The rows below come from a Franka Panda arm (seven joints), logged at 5 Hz.
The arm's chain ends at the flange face. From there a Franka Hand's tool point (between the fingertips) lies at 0.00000 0.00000 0.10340 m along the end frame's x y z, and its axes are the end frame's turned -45 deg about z.
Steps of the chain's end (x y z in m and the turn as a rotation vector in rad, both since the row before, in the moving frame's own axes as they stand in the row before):
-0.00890, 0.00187, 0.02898, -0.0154, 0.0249, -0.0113
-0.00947, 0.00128, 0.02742, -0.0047, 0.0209, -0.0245
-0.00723, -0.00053, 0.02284, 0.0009, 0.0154, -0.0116
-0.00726, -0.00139, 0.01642, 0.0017, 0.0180, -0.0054
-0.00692, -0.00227, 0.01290, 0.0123, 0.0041, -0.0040
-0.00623, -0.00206, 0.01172, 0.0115, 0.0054, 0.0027
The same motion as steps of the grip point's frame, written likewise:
-0.00690, -0.00203, 0.02894, -0.0285, 0.0067, -0.0113
-0.00639, -0.00393, 0.02740, -0.0181, 0.0115, -0.0245
-0.00354, -0.00443, 0.02283, -0.0103, 0.0115, -0.0116
-0.00271, -0.00493, 0.01640, -0.0115, 0.0139, -0.0054
-0.00209, -0.00710, 0.01289, 0.0058, 0.0116, -0.0040
-0.00171, -0.00631, 0.01171, 0.0043, 0.0120, 0.0027

